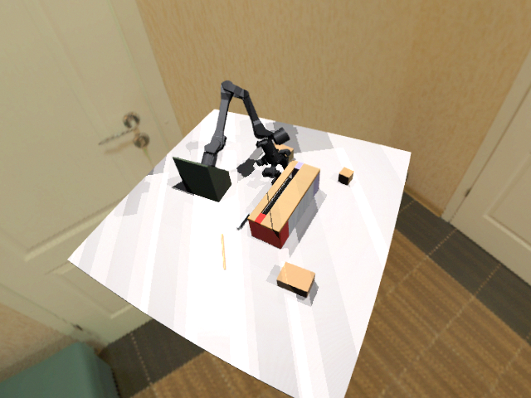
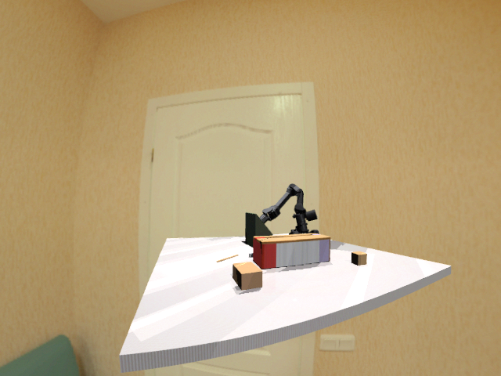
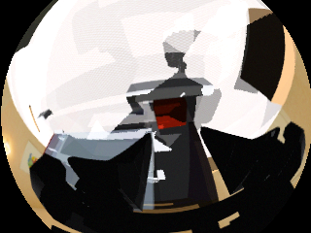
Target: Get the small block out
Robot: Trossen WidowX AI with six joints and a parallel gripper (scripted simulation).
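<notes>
Now: gripper tip 2 cm past the red block, 2 cm above it and 1 cm to the left of it. Round my gripper tip: box 15 cm to the right, 6 cm ahead, 2 cm above; brown cube 26 cm ahead, 15 cm to the left, 1 cm below; thin stick 47 cm to the right, 4 cm below, 3 cm behind.
</notes>
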